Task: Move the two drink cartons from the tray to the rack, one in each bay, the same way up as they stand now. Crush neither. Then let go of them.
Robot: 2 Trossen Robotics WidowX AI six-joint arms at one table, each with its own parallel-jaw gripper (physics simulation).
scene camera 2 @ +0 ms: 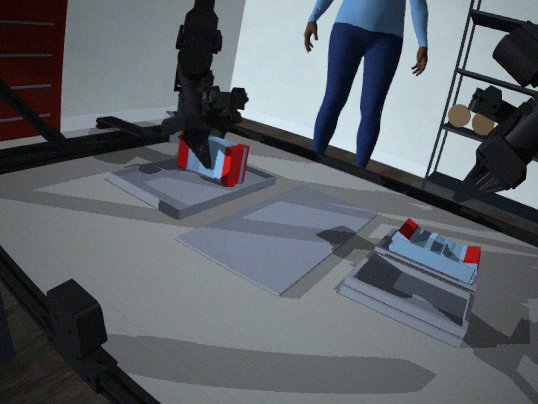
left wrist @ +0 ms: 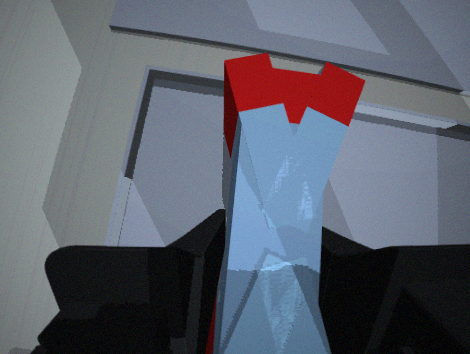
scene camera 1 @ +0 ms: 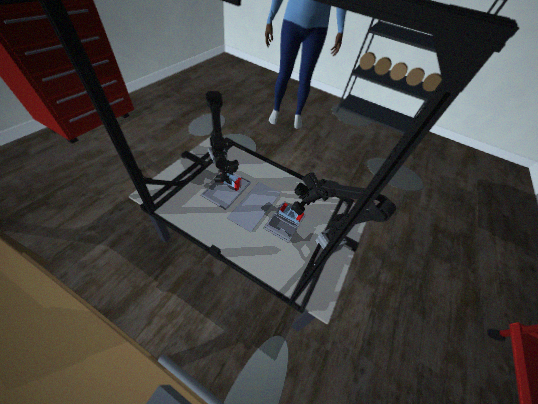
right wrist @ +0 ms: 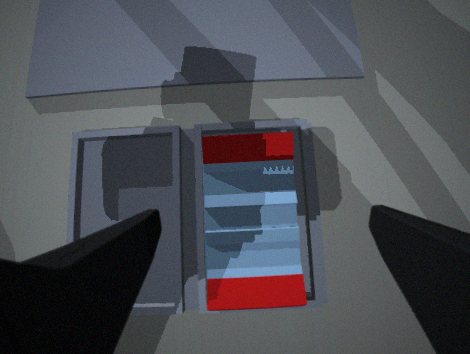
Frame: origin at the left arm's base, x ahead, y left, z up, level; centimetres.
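Seen in the pictures: left gripper, between the fingertips: [scene camera 2: 213, 167] [left wrist: 252, 216] [scene camera 1: 231, 182]; right gripper, between the fingertips: [scene camera 2: 459, 191] [right wrist: 264, 218].
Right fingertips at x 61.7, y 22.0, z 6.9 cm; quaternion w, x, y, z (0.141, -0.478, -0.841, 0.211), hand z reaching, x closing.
Note:
A point is followed by its place in that frame.
A light-blue carton with red ends [scene camera 1: 238, 183] @[x 32.6, y 1.3, z 1.0 cm] [scene camera 2: 235, 167] @[x 32.6, y 1.1, z -1.3 cm] [left wrist: 280, 165] @[x 28.3, y 0.4, z 1.8 cm] is at the tray [scene camera 1: 215, 199] @[x 34.5, y -13.8, z -5.0 cm] [scene camera 2: 225, 197] @[x 37.9, y -2.0, z -4.6 cm] [left wrist: 170, 140] @[x 27.1, y 6.5, z -5.0 cm]. My left gripper [scene camera 1: 229, 181] @[x 26.7, y -0.8, z -3.5 cm] [scene camera 2: 210, 159] @[x 26.7, y -0.8, z -3.5 cm] [left wrist: 252, 216] @[x 26.7, y -0.8, z -3.5 cm] is shut on it; its sides bend inward. Whether it touches the tray is unclear. Another such carton [scene camera 1: 291, 214] @[x 62.9, y 20.9, z -1.4 cm] [scene camera 2: 432, 252] @[x 63.1, y 18.7, z -1.5 cm] [right wrist: 252, 215] @[x 61.4, y 21.7, z -1.4 cm] lies in one bay of the rack [scene camera 2: 405, 316] @[x 70.3, y 8.3, z -4.6 cm] [right wrist: 177, 165] @[x 60.8, y 14.3, z -3.6 cm], the right bay in the right wrist view; its upper face dips between the red ends. The other bay is empty. My right gripper [scene camera 2: 462, 196] @[x 61.7, y 22.0, z 6.9 cm] [right wrist: 264, 218] @[x 61.7, y 22.0, z 6.9 cm] is open above the carton and rack, touching neither.
A flat grey panel [scene camera 1: 255, 207] [scene camera 2: 280, 240] [left wrist: 310, 25] [right wrist: 200, 30] lies between tray and rack. A dark frame [scene camera 1: 250, 277] @[x 84.3, y -13.5, z -5.7 cm] with uprights surrounds the table. A person [scene camera 1: 302, 55] [scene camera 2: 367, 70] stands behind it.

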